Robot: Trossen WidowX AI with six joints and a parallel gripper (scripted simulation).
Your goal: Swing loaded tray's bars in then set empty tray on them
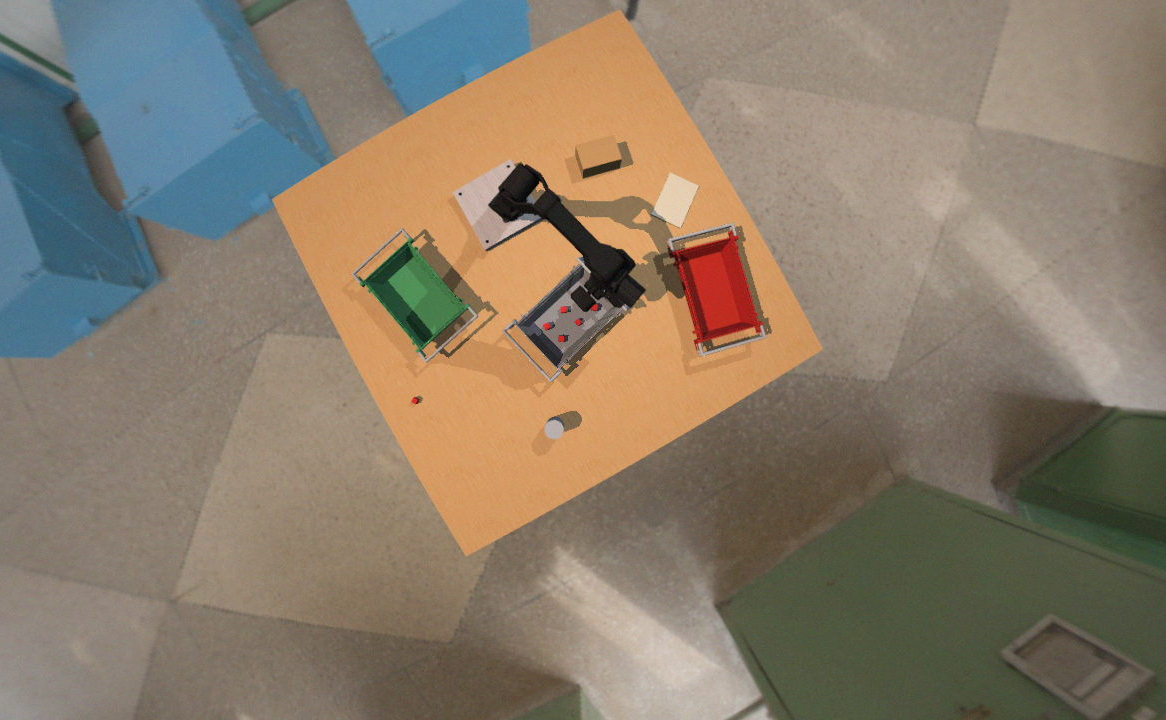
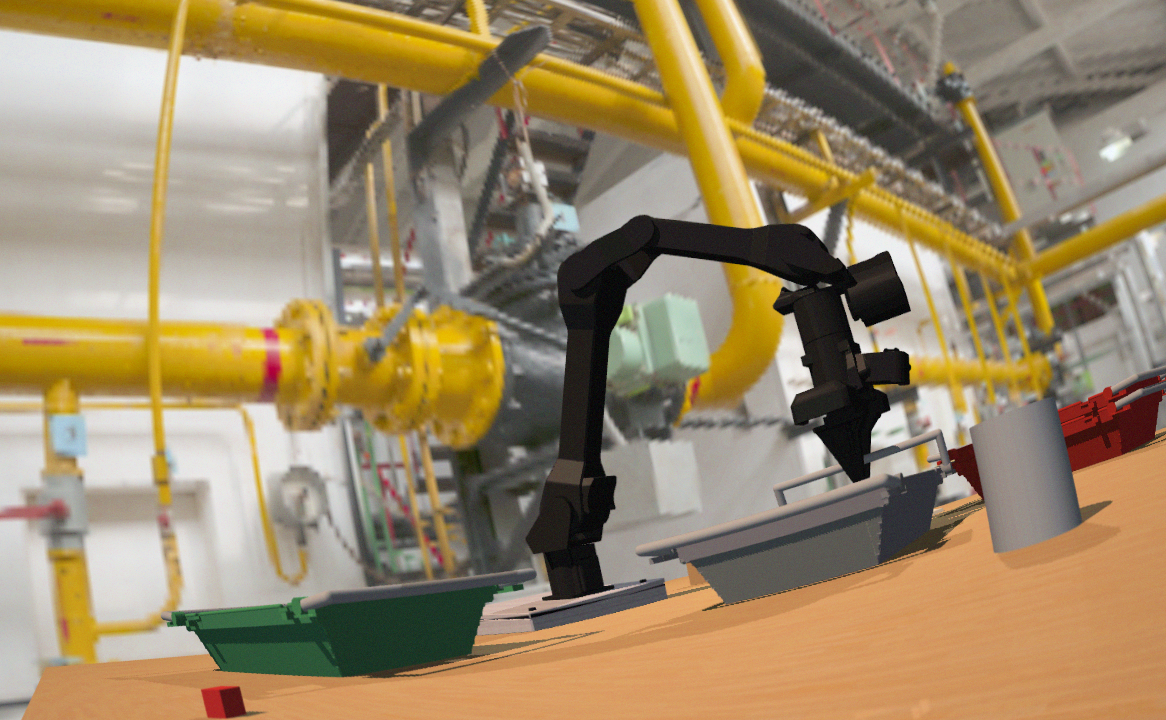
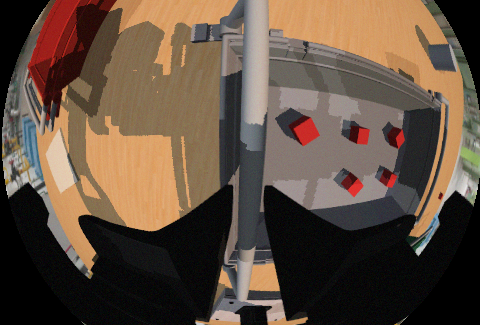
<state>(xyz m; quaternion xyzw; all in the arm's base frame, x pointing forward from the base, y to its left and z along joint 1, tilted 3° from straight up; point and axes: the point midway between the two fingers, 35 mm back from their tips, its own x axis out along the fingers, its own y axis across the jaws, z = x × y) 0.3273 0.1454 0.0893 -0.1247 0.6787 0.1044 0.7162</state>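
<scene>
The green tray is 21 cm behind my gripper tip, 50 cm to the right of it and 2 cm below it. From my gripper tip the other things lie so: cardboard box (37 cm behind, 17 cm to the left, 4 cm below); then grey cylinder (31 cm ahead, 29 cm to the right, 3 cm below); then beige card (16 cm behind, 33 cm to the left, 7 cm below).
</scene>
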